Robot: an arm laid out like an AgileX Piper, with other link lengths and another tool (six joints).
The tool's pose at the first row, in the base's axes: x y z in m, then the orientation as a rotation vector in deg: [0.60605 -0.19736 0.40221 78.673 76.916 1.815]
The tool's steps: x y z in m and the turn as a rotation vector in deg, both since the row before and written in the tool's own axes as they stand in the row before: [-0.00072 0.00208 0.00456 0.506 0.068 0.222]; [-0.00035 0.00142 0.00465 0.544 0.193 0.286]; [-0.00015 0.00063 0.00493 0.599 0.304 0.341]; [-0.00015 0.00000 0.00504 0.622 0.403 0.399]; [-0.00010 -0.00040 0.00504 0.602 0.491 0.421]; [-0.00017 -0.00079 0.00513 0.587 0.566 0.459]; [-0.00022 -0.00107 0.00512 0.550 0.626 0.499]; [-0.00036 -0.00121 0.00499 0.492 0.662 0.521]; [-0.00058 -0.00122 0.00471 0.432 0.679 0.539]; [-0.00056 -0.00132 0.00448 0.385 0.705 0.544]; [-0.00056 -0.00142 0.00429 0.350 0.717 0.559]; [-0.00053 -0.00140 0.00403 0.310 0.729 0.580]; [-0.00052 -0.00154 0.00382 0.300 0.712 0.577]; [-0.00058 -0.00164 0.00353 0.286 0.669 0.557]
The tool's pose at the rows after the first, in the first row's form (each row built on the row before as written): [0.61023 -0.20019 0.40254 79.258 76.911 1.673]; [0.61415 -0.20306 0.40211 79.937 76.971 1.635]; [0.61778 -0.20622 0.40087 80.717 77.093 1.675]; [0.62104 -0.20964 0.39911 81.571 77.258 1.808]; [0.62402 -0.21313 0.39698 82.437 77.474 2.033]; [0.62675 -0.21681 0.39453 83.329 77.718 2.348]; [0.62924 -0.22055 0.39185 84.227 77.972 2.760]; [0.63149 -0.22430 0.38914 85.098 78.224 3.254]; [0.63346 -0.22800 0.38660 85.934 78.461 3.815]; [0.63522 -0.23152 0.38402 86.738 78.702 4.433]; [0.63679 -0.23489 0.38139 87.524 78.931 5.097]; [0.63821 -0.23803 0.37882 88.292 79.141 5.813]; [0.63941 -0.24101 0.37620 89.047 79.334 6.524]; [0.64034 -0.24384 0.37363 89.769 79.502 7.201]
